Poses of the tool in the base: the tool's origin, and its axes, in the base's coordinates. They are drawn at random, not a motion.
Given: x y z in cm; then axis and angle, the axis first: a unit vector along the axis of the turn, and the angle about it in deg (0 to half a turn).
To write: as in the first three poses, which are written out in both.
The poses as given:
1: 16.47 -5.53 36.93 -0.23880 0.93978 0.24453 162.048
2: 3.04 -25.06 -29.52 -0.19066 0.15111 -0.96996 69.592
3: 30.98 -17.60 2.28 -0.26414 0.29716 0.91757 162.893
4: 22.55 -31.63 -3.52 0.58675 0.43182 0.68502 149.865
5: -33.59 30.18 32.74 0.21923 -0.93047 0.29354 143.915
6: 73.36 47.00 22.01 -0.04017 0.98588 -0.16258 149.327
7: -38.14 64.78 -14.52 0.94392 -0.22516 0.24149 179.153
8: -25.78 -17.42 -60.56 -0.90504 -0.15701 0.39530 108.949
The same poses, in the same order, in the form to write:
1: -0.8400 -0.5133 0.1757; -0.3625 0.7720 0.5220; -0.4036 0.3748 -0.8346; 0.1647 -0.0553 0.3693
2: 0.3724 0.8903 0.2621; -0.9278 0.3636 0.0832; -0.0212 -0.2742 0.9615; 0.0304 -0.2506 -0.2952
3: -0.8193 -0.4234 -0.3866; 0.1164 -0.7831 0.6110; -0.5614 0.4556 0.6908; 0.3098 -0.1760 0.0228
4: -0.2228 0.1286 0.9663; 0.8164 -0.5171 0.2571; 0.5328 0.8462 0.0102; 0.2255 -0.3163 -0.0352
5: -0.7212 -0.5417 -0.4317; -0.1959 0.7573 -0.6230; 0.6644 -0.3647 -0.6523; -0.3359 0.3018 0.3274
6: -0.8571 0.0093 0.5151; -0.1566 0.9478 -0.2777; -0.4908 -0.3186 -0.8109; 0.7336 0.4700 0.2201
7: 0.7820 -0.4286 0.4525; -0.4215 -0.8985 -0.1227; 0.4592 -0.0948 -0.8833; -0.3814 0.6478 -0.1452
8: 0.7603 -0.1856 -0.6224; 0.5621 -0.2921 0.7738; -0.3254 -0.9382 -0.1177; -0.2578 -0.1742 -0.6056
